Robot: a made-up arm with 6 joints. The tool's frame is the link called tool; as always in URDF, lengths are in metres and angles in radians. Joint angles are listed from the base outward.
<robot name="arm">
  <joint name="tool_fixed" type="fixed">
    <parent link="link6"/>
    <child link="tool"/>
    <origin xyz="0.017 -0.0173 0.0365" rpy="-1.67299 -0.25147 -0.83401"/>
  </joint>
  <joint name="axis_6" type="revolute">
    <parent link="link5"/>
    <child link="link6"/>
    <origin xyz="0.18 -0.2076 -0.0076" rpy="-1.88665 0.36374 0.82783"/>
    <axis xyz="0 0 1"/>
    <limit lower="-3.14" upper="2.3"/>
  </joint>
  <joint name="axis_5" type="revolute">
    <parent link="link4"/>
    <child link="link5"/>
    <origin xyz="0.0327 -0.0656 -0.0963" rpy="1.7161 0 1.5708"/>
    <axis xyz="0 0 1"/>
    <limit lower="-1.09" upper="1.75"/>
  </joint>
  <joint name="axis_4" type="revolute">
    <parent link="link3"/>
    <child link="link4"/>
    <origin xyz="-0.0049 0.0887 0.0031" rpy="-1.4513 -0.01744 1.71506"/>
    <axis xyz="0 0 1"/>
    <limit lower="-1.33" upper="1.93"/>
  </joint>
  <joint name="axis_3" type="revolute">
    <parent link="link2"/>
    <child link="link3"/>
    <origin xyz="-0.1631 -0.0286 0.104" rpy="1.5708 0 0"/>
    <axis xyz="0 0 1"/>
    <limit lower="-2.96" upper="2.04"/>
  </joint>
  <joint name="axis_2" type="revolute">
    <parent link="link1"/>
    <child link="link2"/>
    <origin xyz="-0.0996 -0.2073 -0.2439" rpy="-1.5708 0 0"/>
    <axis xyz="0 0 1"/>
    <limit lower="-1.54" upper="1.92"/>
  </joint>
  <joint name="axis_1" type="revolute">
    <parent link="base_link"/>
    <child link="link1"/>
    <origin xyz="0.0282 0.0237 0.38" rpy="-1.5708 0 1.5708"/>
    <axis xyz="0 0 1"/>
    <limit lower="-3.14" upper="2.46"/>
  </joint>
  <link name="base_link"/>
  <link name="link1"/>
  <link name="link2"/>
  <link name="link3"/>
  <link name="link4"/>
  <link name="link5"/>
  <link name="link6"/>
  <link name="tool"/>
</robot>
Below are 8 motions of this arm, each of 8 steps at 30 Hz.
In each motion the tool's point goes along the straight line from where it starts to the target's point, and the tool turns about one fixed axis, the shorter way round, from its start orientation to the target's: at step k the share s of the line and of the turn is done. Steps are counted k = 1, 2, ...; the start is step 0. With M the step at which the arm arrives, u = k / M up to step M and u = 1 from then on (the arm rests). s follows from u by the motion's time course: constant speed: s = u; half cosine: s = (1 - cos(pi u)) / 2; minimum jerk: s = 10 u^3 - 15 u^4 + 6 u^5.
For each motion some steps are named. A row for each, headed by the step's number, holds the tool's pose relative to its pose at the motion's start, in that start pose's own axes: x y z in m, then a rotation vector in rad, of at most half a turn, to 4 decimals.
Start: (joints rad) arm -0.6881 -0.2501 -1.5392 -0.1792 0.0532 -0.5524
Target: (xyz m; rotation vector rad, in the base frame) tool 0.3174 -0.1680 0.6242 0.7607 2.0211 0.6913
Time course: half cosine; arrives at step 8
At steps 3, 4, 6, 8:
3: 0.0261 0.0126 -0.0105 -0.0348 -0.0607 -0.0977
4: 0.0423 0.0204 -0.0170 -0.0564 -0.0984 -0.1583
6: 0.0723 0.0348 -0.0290 -0.0962 -0.1680 -0.2702
8: 0.0846 0.0407 -0.0340 -0.1127 -0.1968 -0.3165

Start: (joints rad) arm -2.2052 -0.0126 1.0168 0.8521 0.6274 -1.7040
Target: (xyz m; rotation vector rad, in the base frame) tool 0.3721 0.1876 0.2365 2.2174 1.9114 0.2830
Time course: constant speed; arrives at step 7
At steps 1, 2, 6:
1: 0.0023 -0.0037 0.0020 0.0140 -0.0143 -0.0163
2: 0.0047 -0.0074 0.0040 0.0279 -0.0285 -0.0326
6: 0.0141 -0.0223 0.0121 0.0837 -0.0855 -0.0979

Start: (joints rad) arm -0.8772 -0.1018 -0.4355 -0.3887 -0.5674 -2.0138
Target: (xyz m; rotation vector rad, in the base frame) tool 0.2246 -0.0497 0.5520 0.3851 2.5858 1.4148
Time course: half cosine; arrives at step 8
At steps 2, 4, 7, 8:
2: -0.0022 0.0007 -0.0031 -0.0094 -0.0234 0.0212
4: -0.0076 0.0024 -0.0105 -0.0322 -0.0798 0.0723
7: -0.0146 0.0046 -0.0203 -0.0619 -0.1536 0.1390
8: -0.0152 0.0048 -0.0211 -0.0643 -0.1597 0.1445

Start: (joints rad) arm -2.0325 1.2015 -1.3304 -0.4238 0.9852 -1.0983
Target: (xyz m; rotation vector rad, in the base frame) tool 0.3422 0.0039 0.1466 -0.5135 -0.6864 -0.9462
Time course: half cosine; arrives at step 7
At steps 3, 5, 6, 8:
3: -0.0047 -0.0083 -0.0099 -0.0481 0.0246 0.0279
5: -0.0097 -0.0174 -0.0206 -0.1005 0.0514 0.0583
6: -0.0114 -0.0204 -0.0242 -0.1176 0.0602 0.0683
8: -0.0120 -0.0215 -0.0254 -0.1238 0.0633 0.0718

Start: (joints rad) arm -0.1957 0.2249 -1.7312 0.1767 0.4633 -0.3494
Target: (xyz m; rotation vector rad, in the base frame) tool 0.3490 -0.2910 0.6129 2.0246 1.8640 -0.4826
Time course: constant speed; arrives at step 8
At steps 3, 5, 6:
3: -0.0181 -0.0185 0.0041 0.0426 -0.0164 0.0710
5: -0.0302 -0.0308 0.0068 0.0709 -0.0274 0.1183
6: -0.0363 -0.0370 0.0081 0.0851 -0.0328 0.1420

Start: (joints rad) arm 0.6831 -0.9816 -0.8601 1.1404 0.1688 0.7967
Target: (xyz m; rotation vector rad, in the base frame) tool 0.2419 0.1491 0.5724 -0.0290 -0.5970 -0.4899
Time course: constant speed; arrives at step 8
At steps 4, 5, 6, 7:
4: -0.0274 -0.0285 -0.0237 -0.0172 -0.1586 0.1828
5: -0.0343 -0.0356 -0.0297 -0.0215 -0.1983 0.2285
6: -0.0412 -0.0427 -0.0356 -0.0258 -0.2380 0.2743
7: -0.0480 -0.0499 -0.0416 -0.0301 -0.2776 0.3200

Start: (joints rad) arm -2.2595 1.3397 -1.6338 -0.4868 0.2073 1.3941
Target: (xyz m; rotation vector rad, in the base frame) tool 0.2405 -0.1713 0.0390 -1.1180 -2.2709 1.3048
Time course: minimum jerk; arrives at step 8
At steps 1, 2, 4, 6, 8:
1: -0.0010 -0.0014 0.0004 0.0062 -0.0035 -0.0018
2: -0.0065 -0.0089 0.0024 0.0403 -0.0226 -0.0114
4: -0.0313 -0.0429 0.0115 0.1945 -0.1093 -0.0549
6: -0.0561 -0.0769 0.0206 0.3486 -0.1960 -0.0985
8: -0.0626 -0.0858 0.0229 0.3889 -0.2187 -0.1099

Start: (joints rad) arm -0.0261 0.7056 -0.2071 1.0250 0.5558 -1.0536
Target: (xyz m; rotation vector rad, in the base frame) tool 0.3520 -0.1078 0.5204 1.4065 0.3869 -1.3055
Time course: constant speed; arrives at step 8
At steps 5, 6, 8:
5: -0.0046 -0.0058 -0.0189 -0.1270 -0.1037 0.0493
6: -0.0055 -0.0070 -0.0227 -0.1525 -0.1244 0.0592
8: -0.0074 -0.0093 -0.0302 -0.2033 -0.1659 0.0789

